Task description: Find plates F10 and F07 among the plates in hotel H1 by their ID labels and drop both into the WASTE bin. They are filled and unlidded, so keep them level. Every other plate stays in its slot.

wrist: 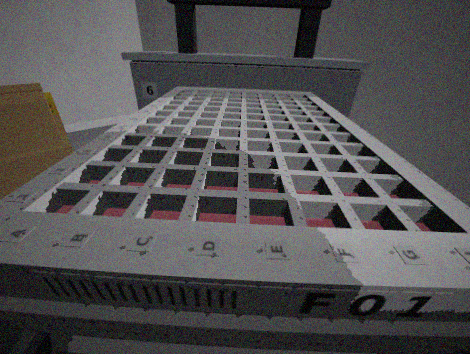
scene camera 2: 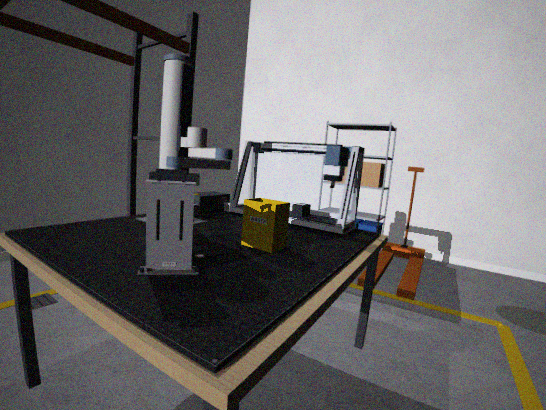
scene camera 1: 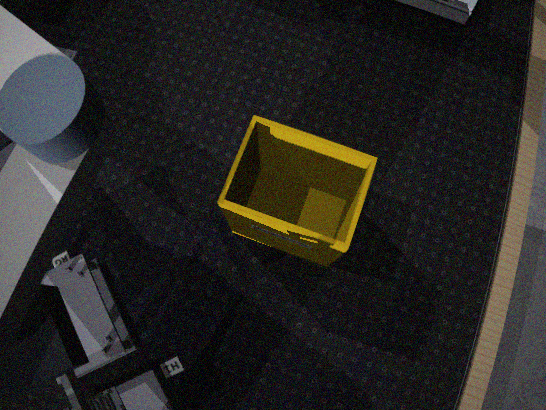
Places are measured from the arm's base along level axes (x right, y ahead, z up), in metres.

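Pixels of known places: gripper, fingertip midpoint: [wrist: 243, 150].
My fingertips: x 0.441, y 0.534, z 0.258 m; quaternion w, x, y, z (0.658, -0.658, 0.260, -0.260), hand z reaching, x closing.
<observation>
Behind a point stands the place of what it marks.
Hotel H1 [scene camera 1: 142, 392] @(z 0.021, x 0.372, y 0.518 m) [scene camera 2: 170, 220] @(z 0.178, x 0.491, y 0.592 m) [wrist: 240, 75] @(z 0.286, x 0.470, y 0.570 m) stands at the table; its grey back panel with a slot number 6 shows in the wrist view. Plate F01 [wrist: 172, 255] fills much of the wrist view, close to the camera, with its grid of wells, reddish at the bottom, and its ID on the front edge. A dim strip lies below it, without a readable ID. The labels of F10 and F07 do not show. The yellow WASTE bin [scene camera 1: 320, 145] @(z 0.203, x -0.027, y 0.657 m) [scene camera 2: 265, 230] @(z 0.100, x 0.086, y 0.686 m) stands upright on the table, open at the top. The gripper's fingers do not show in any view.
The arm [scene camera 1: 42, 97] @(z 0.420, x 0.090, y 0.443 m) [scene camera 2: 210, 152] @(z 0.401, x 0.114, y 0.384 m) reaches out behind the hotel. A grey nest [scene camera 1: 85, 300] @(z 0.073, x 0.264, y 0.399 m) lies beside the H1 tag [scene camera 1: 172, 366] @(z 0.013, x 0.316, y 0.548 m). A gantry frame [scene camera 2: 300, 147] @(z 0.490, x -0.623, y 0.460 m) stands beyond the bin. The wooden table edge [scene camera 1: 500, 300] @(z 0.000, x 0.048, y 1.032 m) runs along the right. A brown box [wrist: 30, 140] shows at left.
</observation>
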